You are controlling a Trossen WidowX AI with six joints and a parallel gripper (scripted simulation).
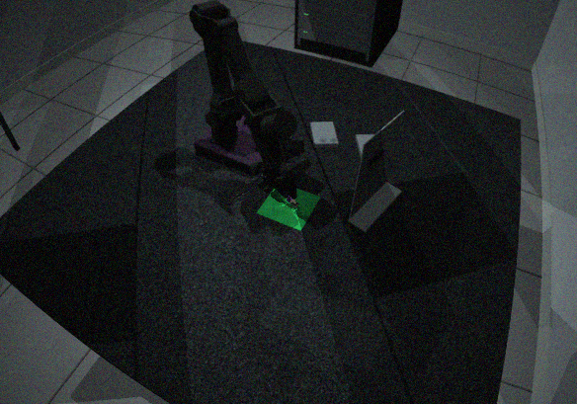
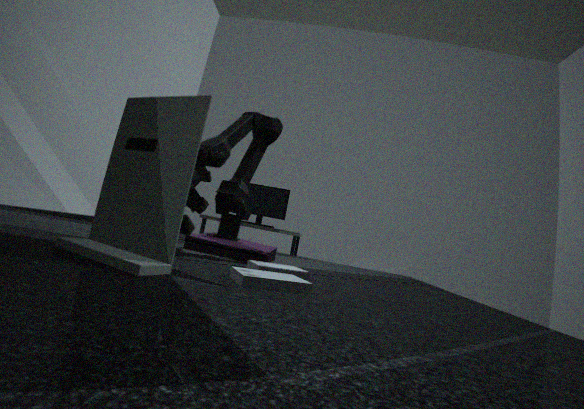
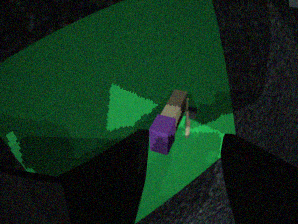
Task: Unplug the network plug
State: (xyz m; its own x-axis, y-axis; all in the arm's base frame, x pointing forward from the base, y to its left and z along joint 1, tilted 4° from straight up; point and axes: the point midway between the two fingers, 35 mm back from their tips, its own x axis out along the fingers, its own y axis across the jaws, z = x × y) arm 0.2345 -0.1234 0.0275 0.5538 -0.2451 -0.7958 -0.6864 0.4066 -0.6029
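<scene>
Now: the purple plug 10 mm below my gripper tip and 10 mm ahead of it. Round my gripper tip: upright grey panel: 180 mm ahead, 80 mm above, 70 mm to the left; then green marked square: 30 mm below.
</scene>
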